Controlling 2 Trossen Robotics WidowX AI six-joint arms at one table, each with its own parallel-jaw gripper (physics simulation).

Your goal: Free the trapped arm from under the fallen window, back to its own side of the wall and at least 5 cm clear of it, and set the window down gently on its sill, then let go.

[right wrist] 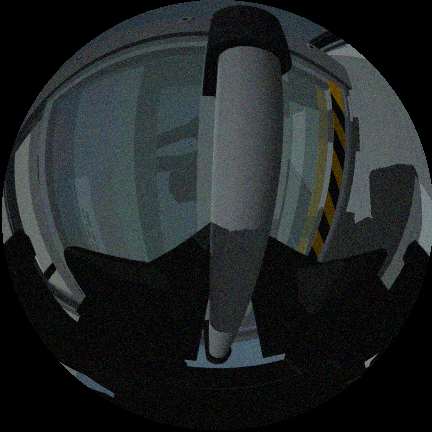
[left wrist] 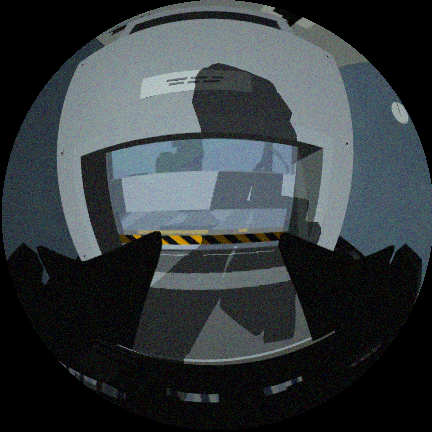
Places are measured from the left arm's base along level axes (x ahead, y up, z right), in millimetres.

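Pixels of known places: left gripper, fingertip midpoint: [left wrist: 221, 239]; right gripper, fingertip midpoint: [left wrist: 183, 181].
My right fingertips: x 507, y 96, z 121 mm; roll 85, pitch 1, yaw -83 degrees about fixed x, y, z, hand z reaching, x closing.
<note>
Ahead of a thing's pixels: the offset from my right fingertips to its top centre. "spot": to the spot under its first point. Level surfaces: height alone.
The window {spot: dx -29, dy -10, dz -22 mm} [left wrist: 165, 192] [right wrist: 110, 150] is a clear pane with a yellow-and-black striped bottom edge {spot: dx -27, dy -94, dz +6 mm} [left wrist: 187, 240] [right wrist: 338, 150]. In the left wrist view it stands upright within the opening of the pale wall [left wrist: 110, 115], its striped edge low in the opening; any gap to the sill is too small to tell. My left gripper [left wrist: 221, 239] is open and empty, in front of the wall, its fingers pointing at the opening. My right gripper [right wrist: 228, 229] is shut on the window's grey bar handle {spot: dx +43, dy +7, dz -52 mm} [right wrist: 247, 140], which has dark end mounts. The handle's part between the fingers is partly hidden.
A pale label [left wrist: 165, 86] is on the wall above the opening. Below the opening lies a grey surface {dy -113 mm} [left wrist: 250, 312] with dark shadows. A round white disc [left wrist: 400, 112] shows on the blue background at the right. Pale surface with a dark shadow [right wrist: 392, 192] lies beyond the striped edge.
</note>
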